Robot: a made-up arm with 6 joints.
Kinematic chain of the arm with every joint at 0, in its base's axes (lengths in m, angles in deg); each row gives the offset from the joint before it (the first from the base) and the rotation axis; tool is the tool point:
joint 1: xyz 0 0 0.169 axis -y
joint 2: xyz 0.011 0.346 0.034 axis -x
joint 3: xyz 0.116 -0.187 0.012 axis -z
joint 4: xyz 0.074 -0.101 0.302 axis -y
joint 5: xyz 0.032 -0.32 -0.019 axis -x
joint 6: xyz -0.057 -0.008 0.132 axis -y
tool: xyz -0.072 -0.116 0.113
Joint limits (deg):
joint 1: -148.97..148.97
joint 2: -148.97..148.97
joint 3: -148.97..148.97
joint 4: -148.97..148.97
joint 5: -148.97..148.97
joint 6: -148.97..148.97
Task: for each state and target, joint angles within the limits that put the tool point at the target. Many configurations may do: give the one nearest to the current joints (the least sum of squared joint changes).
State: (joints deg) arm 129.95 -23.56 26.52 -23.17 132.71 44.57
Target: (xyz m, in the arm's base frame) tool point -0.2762 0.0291 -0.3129
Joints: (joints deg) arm 148.97 10.54 27.74 -35.97 108.22 58.57
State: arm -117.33 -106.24 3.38 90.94 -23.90 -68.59
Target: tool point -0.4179 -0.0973 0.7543
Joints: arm -136.27 -85.16 14.90 86.58 -24.45 -69.79
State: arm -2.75 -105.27 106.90 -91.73 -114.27 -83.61
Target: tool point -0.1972 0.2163 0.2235
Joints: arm 0.81 -111.90 117.25 -60.90 -148.97 -103.58
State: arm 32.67 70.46 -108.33 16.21 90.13 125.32
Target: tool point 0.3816 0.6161 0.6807
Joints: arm 21.33 61.24 -102.33 21.27 87.77 123.09
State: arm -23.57 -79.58 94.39 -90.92 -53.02 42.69
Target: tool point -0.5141 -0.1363 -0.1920
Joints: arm -11.52 -87.59 69.64 -96.51 -45.70 36.63
